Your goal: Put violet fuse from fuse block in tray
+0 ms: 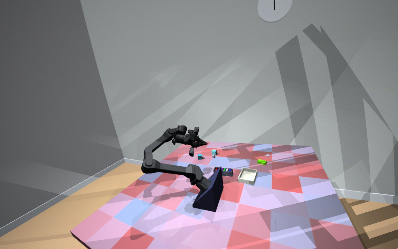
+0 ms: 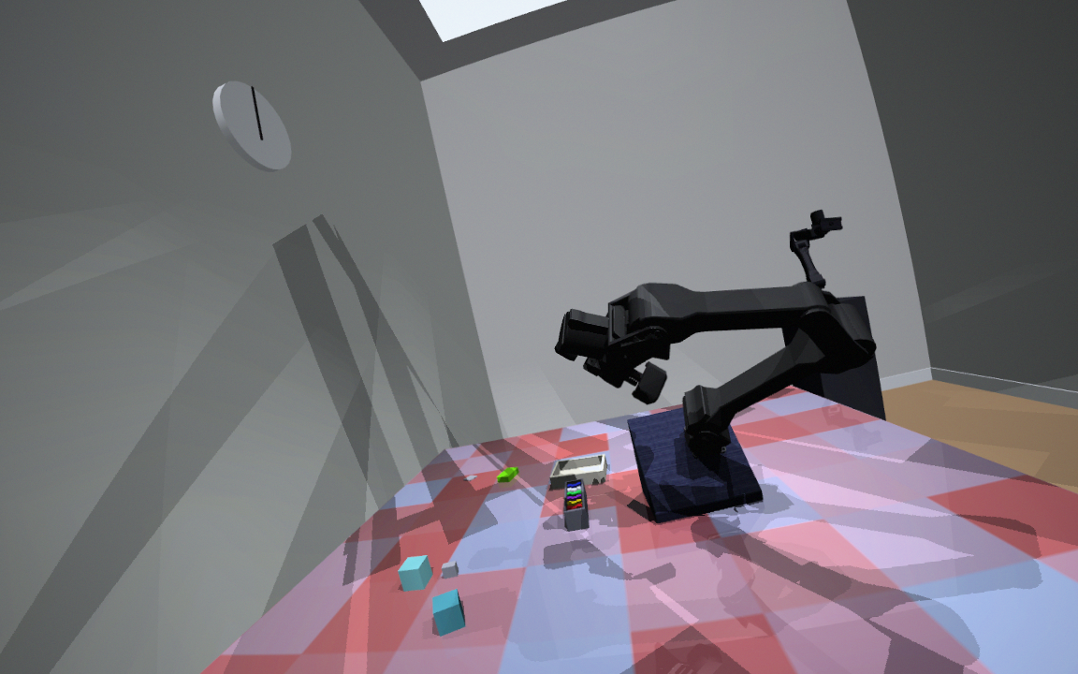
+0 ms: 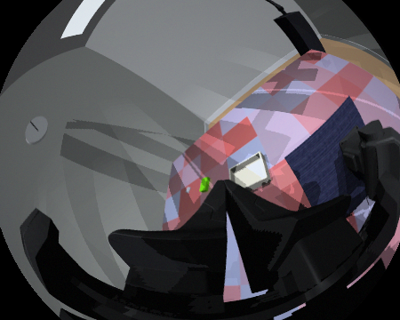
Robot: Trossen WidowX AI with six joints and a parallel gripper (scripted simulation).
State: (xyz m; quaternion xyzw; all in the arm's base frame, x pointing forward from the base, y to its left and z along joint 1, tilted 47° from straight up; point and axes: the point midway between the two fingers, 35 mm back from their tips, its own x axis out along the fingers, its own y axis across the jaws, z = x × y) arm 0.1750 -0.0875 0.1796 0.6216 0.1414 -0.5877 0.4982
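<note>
Right now the violet fuse is 26 cm below my gripper tip, 10 cm ahead of it and 4 cm to the right of it. The rest, counted from my gripper tip: white tray: 28 cm below, 23 cm to the right, 10 cm ahead.
</note>
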